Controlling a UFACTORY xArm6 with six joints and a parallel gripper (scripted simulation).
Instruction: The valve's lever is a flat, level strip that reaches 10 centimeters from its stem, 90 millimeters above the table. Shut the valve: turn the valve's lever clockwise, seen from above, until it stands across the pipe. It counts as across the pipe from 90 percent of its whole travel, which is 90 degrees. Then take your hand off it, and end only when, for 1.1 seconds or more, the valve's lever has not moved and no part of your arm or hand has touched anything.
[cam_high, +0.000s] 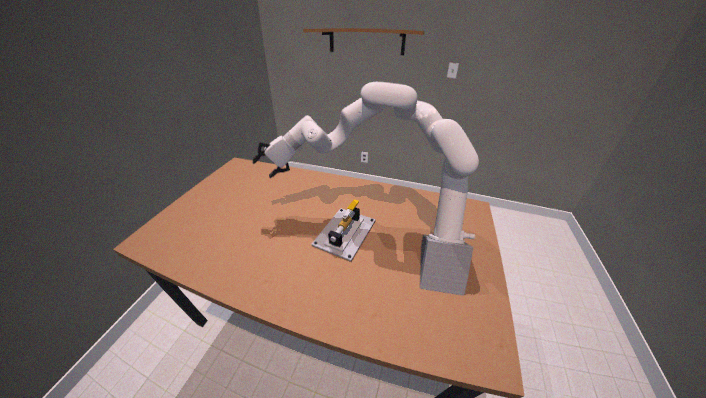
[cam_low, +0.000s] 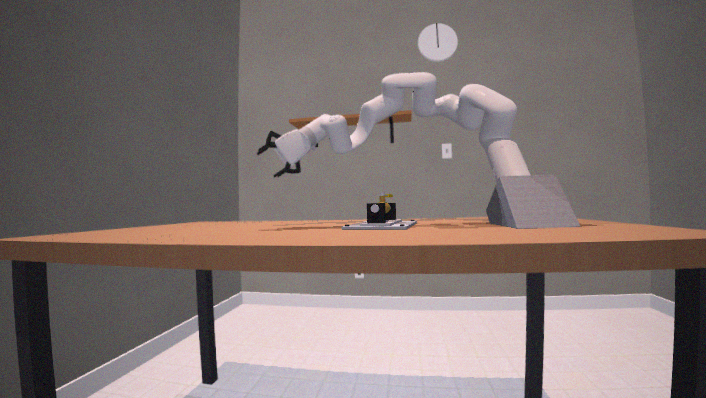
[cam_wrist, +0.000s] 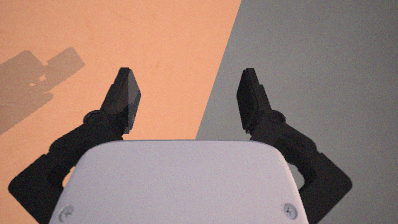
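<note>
My gripper is now 380 mm past the yellow lever, 120 mm above it and 60 mm to the right of it. Also, from my hand: baseplate 370 mm behind, 200 mm below, 90 mm to the left.
</note>
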